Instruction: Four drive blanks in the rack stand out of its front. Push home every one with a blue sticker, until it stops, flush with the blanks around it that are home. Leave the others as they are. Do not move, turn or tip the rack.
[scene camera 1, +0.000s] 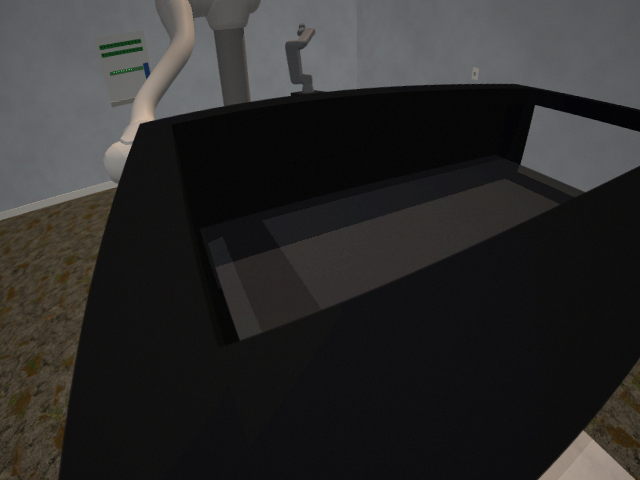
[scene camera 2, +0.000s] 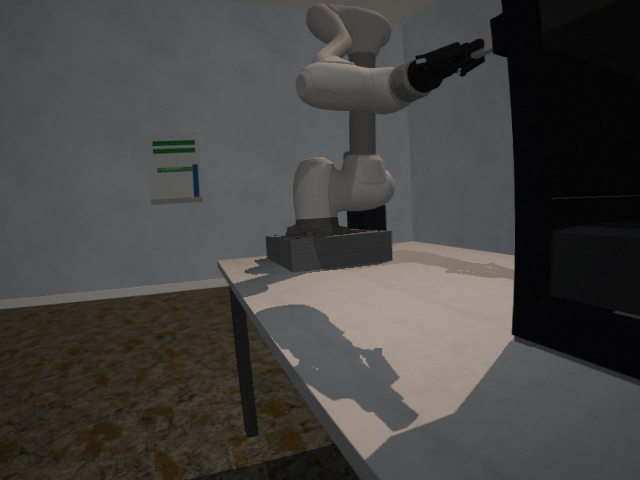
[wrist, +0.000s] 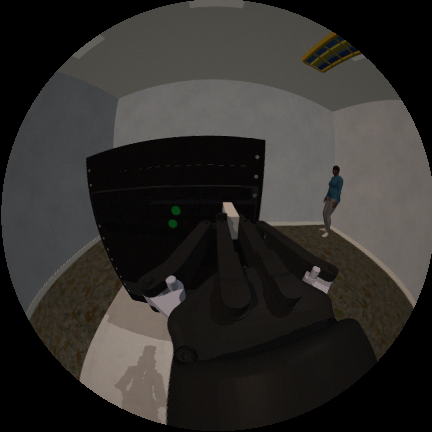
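The black rack (scene camera 1: 423, 372) (scene camera 2: 529, 170) (wrist: 175, 150) stands upright on the table. In the wrist view two green stickers (wrist: 175, 210) (wrist: 172, 223) show on its dark front, left of the fingertips; no blue sticker can be made out. In scene camera 2 a black block (scene camera 2: 500, 35) stands out of the rack's front near the top. My gripper (scene camera 2: 481, 51) (wrist: 226, 210) is shut, with a pale piece at its tips, and points at the rack's front. The tips are at or very near that block; contact cannot be told. The blank behind the fingers is hidden.
The table (scene camera 2: 413, 310) (wrist: 107, 362) bears the arm's base (scene camera 2: 341, 250) and the rack. A person in a blue top (wrist: 334, 187) stands to the right in the wrist view. A poster (scene camera 1: 123, 77) (scene camera 2: 174, 183) is on the wall.
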